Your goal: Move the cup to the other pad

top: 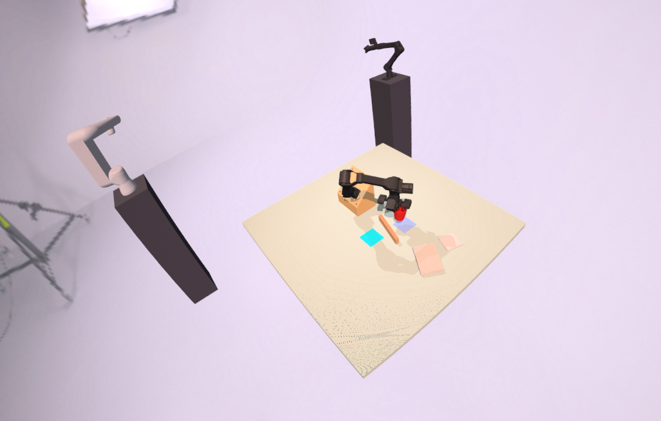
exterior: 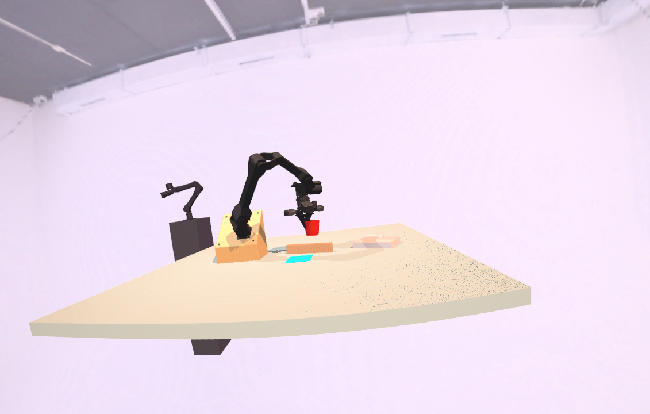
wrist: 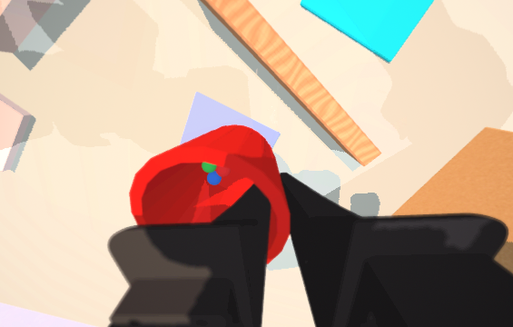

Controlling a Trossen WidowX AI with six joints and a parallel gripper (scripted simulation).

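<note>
The cyan pad lies 20 mm behind my gripper tip, 170 mm to the right of it and 110 mm below it. From my gripper tip the other things lie so: red cup: 30 mm ahead, 10 mm to the left; orange wooden bar: 10 mm ahead, 60 mm to the right, 90 mm below.
</note>
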